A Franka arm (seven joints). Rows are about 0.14 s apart.
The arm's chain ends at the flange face. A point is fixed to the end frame.
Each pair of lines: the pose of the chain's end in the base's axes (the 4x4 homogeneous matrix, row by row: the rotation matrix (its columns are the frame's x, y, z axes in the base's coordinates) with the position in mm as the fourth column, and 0 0 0 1 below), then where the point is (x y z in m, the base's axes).
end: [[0.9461 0.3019 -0.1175 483.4], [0.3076 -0.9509 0.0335 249.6], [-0.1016 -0.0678 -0.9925 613.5], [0 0 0 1]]
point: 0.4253 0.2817 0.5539
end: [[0.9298 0.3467 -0.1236 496.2], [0.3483 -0.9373 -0.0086 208.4], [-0.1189 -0.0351 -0.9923 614.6], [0 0 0 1]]
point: 0.4364 0.2355 0.5543
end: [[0.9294 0.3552 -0.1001 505.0], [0.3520 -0.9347 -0.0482 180.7], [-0.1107 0.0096 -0.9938 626.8], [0 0 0 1]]
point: 0.4464 0.2049 0.5641
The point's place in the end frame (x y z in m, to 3 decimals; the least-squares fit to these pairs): -0.039 -0.044 0.067
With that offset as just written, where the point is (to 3 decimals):
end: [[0.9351 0.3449 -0.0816 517.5], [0.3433 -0.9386 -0.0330 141.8], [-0.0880 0.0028 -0.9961 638.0], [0 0 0 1]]
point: 0.460 0.167 0.575
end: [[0.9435 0.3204 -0.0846 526.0], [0.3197 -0.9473 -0.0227 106.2], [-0.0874 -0.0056 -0.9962 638.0], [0 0 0 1]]
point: 0.469 0.134 0.575
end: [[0.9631 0.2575 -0.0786 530.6], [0.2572 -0.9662 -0.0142 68.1], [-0.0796 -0.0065 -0.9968 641.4], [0 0 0 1]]
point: 0.476 0.100 0.578
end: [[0.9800 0.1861 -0.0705 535.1], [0.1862 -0.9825 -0.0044 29.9], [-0.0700 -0.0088 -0.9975 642.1], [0 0 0 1]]
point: 0.484 0.066 0.578
